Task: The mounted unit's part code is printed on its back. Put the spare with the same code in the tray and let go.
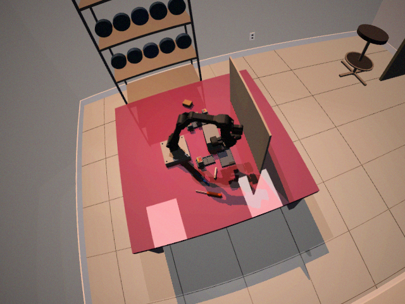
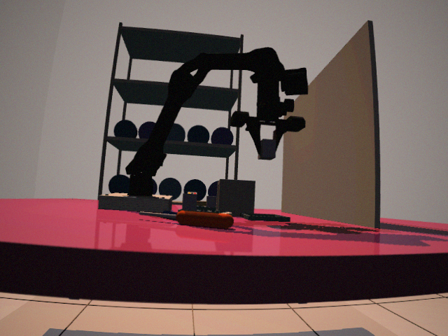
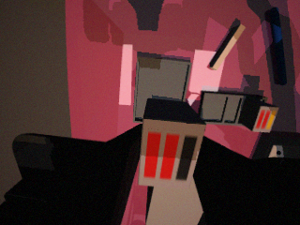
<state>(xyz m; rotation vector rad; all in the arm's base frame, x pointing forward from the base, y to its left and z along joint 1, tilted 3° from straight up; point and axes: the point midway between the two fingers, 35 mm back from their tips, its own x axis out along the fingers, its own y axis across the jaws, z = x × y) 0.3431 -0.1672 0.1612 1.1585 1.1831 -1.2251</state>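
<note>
My gripper tip is 160 mm above the grey square tray. The rest, counted from my gripper tip: tan spare block 20 mm above; dark boxy unit 60 mm behind, 180 mm to the left, 110 mm below; brown board 200 mm ahead, 160 mm to the left, 60 mm above.
</note>
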